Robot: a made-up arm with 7 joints. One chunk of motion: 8 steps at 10 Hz.
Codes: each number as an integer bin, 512 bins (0 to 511) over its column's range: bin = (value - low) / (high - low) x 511, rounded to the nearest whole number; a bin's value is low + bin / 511 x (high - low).
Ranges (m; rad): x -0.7..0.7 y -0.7..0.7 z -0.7..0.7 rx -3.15..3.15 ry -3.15..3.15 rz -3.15..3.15
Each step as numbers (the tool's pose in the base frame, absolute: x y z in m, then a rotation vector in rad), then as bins.
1 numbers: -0.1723 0.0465 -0.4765 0.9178 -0.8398 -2.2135
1 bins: 193 272 82 330 187 76
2 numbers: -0.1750 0.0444 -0.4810 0.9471 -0.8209 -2.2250
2 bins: 192 272 80 332 189 75
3 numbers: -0.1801 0.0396 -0.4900 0.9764 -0.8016 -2.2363
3 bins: 190 270 77 335 190 74
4 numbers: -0.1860 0.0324 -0.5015 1.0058 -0.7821 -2.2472
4 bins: 188 267 72 337 192 73
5 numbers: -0.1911 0.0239 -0.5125 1.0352 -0.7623 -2.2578
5 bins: 186 264 68 339 194 72
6 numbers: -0.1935 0.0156 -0.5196 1.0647 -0.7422 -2.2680
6 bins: 185 261 66 342 195 72
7 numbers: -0.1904 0.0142 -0.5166 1.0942 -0.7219 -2.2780
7 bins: 186 261 67 344 197 71
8 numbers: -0.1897 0.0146 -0.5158 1.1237 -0.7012 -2.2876
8 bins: 186 261 67 347 199 70
